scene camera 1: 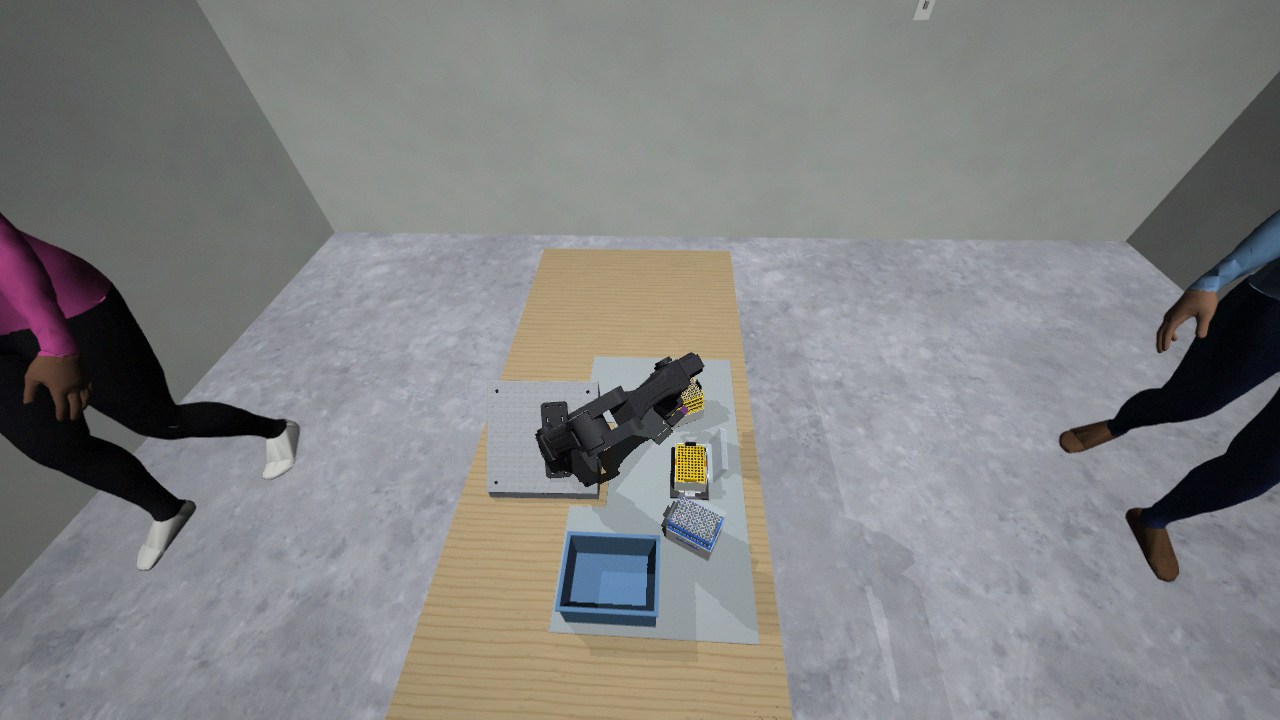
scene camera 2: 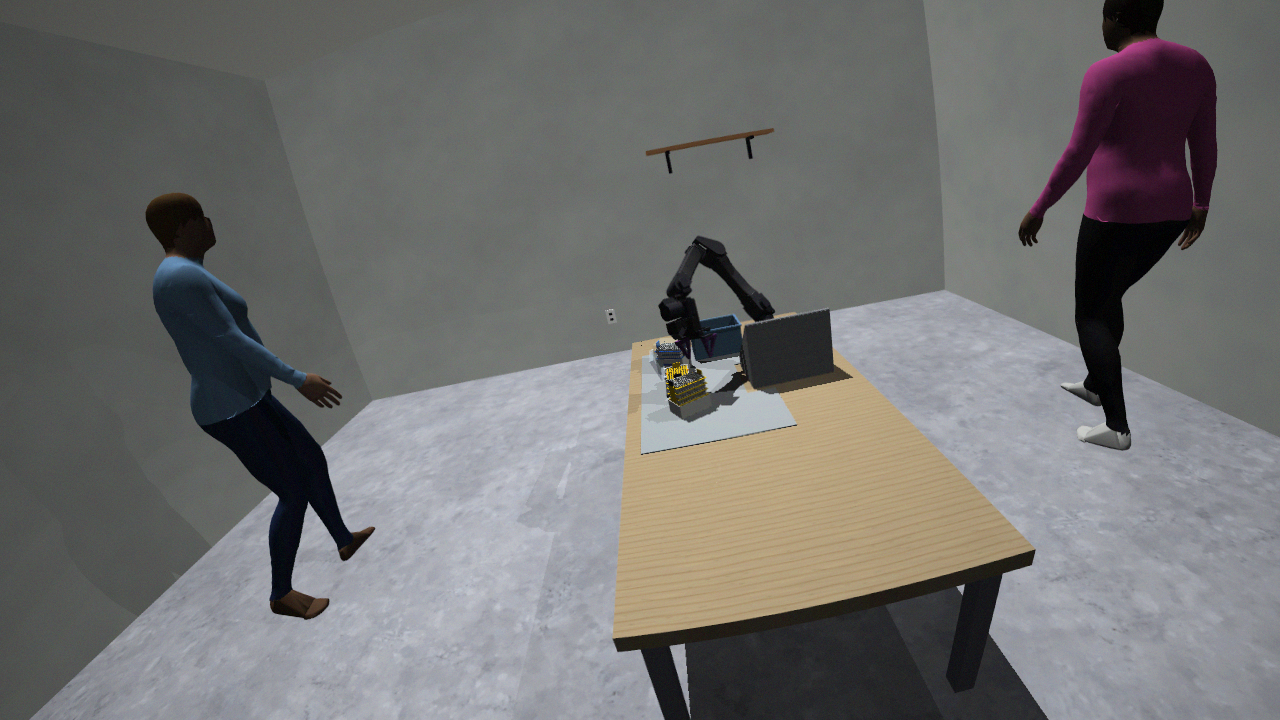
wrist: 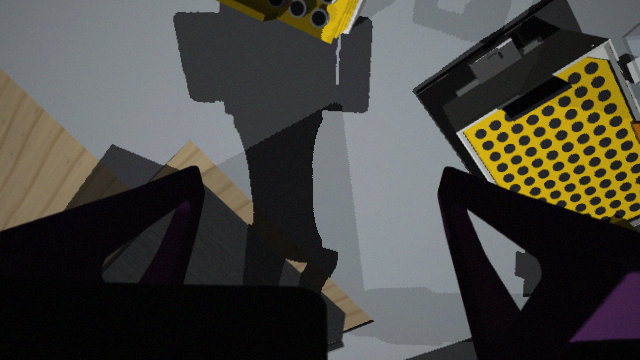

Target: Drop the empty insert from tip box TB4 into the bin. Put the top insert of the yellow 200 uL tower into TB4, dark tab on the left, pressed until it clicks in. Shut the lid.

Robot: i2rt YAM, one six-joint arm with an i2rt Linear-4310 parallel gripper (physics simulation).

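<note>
The open tip box [scene camera 1: 690,490] holds a yellow insert [scene camera 1: 690,462] [wrist: 560,145] with dark, empty-looking holes; its TB4 label is not legible. The box's clear lid [scene camera 1: 724,450] stands open on the right in scene camera 1. The yellow tower [scene camera 1: 694,399] [scene camera 2: 688,391] stands near the mat's far end, partly under the arm in scene camera 1; one corner of the tower [wrist: 315,17] shows at the wrist view's top edge. The blue bin [scene camera 1: 608,617] [scene camera 2: 719,342] is upright. My gripper [scene camera 2: 696,352] [wrist: 321,179] is open and empty, above the mat between the tower and the box.
A box with a blue insert [scene camera 1: 694,525] [scene camera 2: 666,352] stands turned between the yellow box and the bin. The grey mat [scene camera 1: 644,368] [scene camera 2: 742,428] lies on the wooden table [scene camera 1: 644,304] [scene camera 2: 805,501]. The arm's grey base plate [scene camera 1: 528,420] [scene camera 2: 789,349] is beside it. Two people stand near the table.
</note>
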